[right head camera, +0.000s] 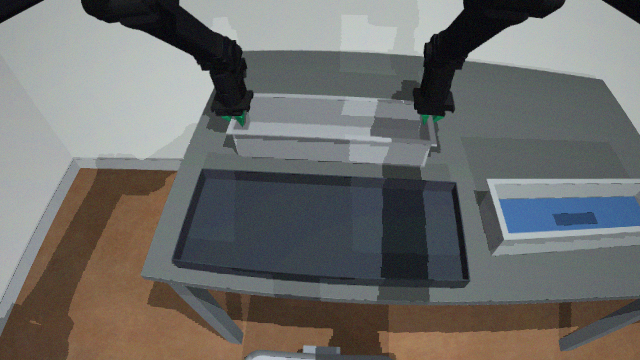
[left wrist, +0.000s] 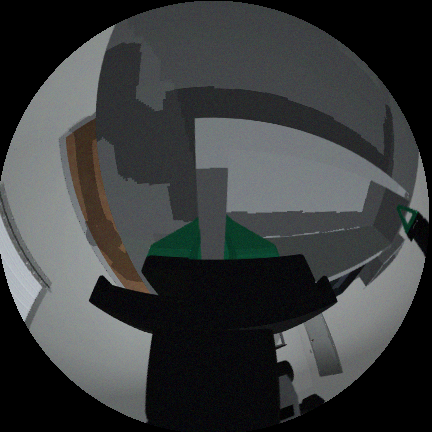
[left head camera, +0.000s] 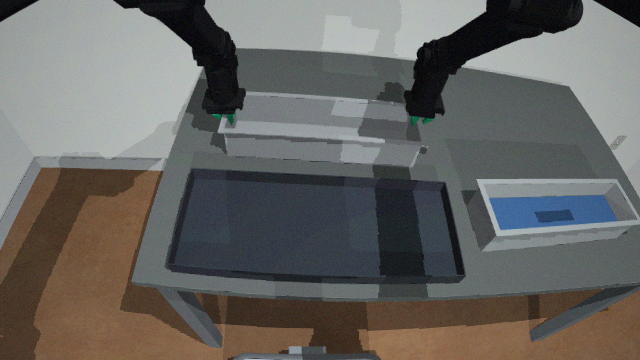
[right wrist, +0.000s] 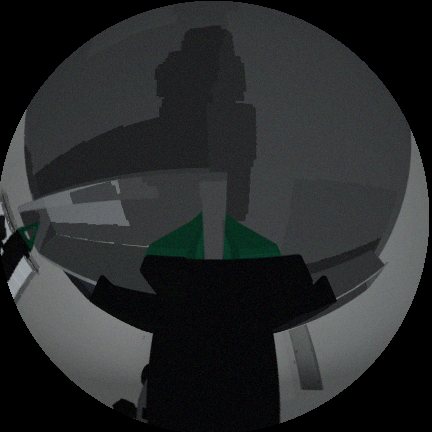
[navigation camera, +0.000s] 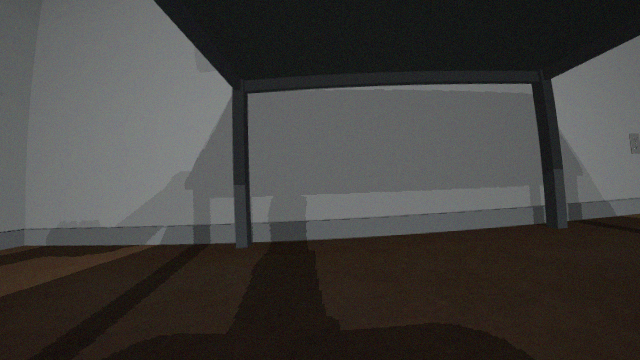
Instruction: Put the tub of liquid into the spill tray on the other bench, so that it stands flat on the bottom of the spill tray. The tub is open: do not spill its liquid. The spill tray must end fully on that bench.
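A long pale grey open tub (left head camera: 300, 146) (right head camera: 300, 150) (left wrist: 280, 165) (right wrist: 90, 210) is level, low at or just above the bench, behind the dark spill tray (left head camera: 280, 225) (right head camera: 280, 225). Whether its base touches the bench, I cannot tell. Its inside is pale; a liquid surface is hard to make out. My left gripper (left head camera: 224, 119) (right head camera: 234, 120) (left wrist: 212, 216) is shut on the tub's left end wall. My right gripper (left head camera: 421, 121) (right head camera: 432, 120) (right wrist: 212, 216) is shut on its right end wall. The spill tray lies flat, fully on the bench, near its front edge.
A white open container (left head camera: 550, 238) (right head camera: 550, 243) with blue contents stands on the grey bench (left head camera: 500, 120) (right head camera: 520, 120), right of the spill tray. A wall rises behind the bench. Two bench legs (navigation camera: 241, 165) (navigation camera: 550, 165) show in the navigation camera.
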